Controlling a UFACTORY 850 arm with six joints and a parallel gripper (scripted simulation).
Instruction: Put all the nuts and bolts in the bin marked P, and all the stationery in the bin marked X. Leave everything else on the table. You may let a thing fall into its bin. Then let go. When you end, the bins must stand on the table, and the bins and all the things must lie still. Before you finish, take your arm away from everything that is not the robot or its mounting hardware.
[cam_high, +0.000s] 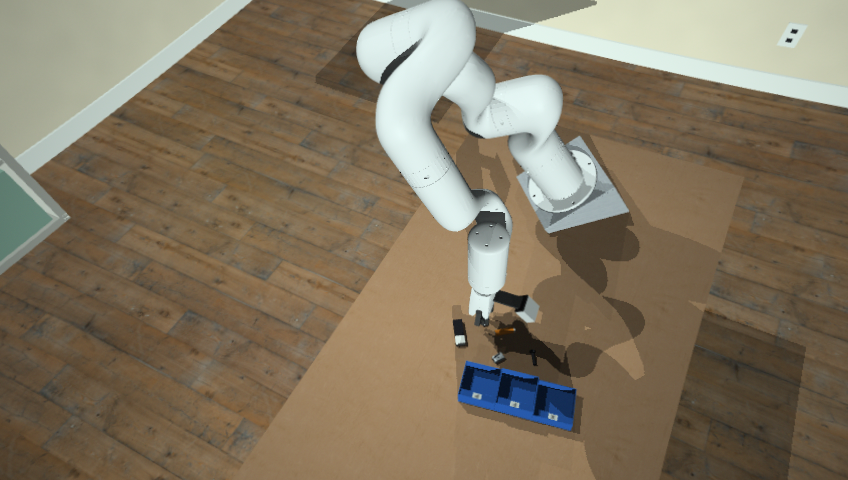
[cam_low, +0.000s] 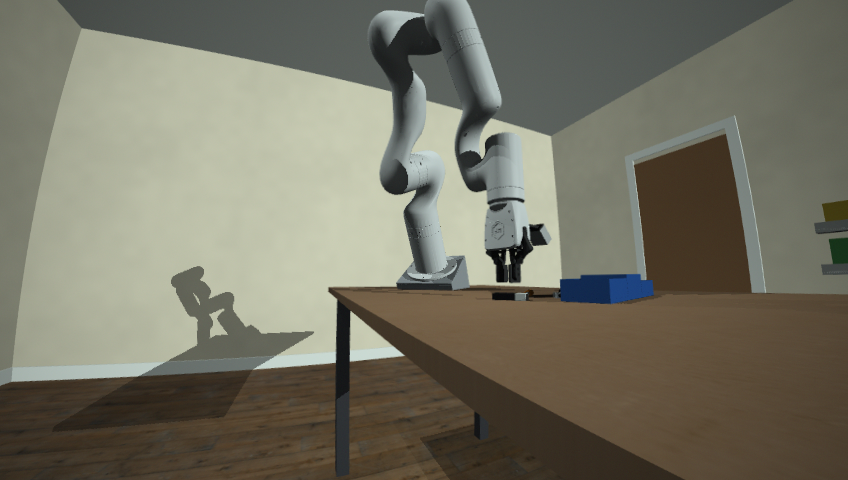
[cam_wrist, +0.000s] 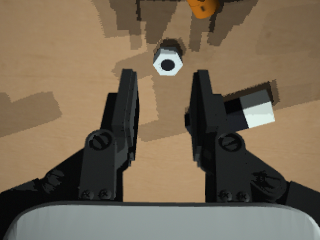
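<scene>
Right now the nut is 5 cm below my hand. Round my hand: black bolt 14 cm to the left, 5 cm below, 3 cm ahead; black-and-white block 6 cm ahead, 5 cm below, 4 cm to the right; orange cylinder 6 cm to the left, 4 cm below.
</scene>
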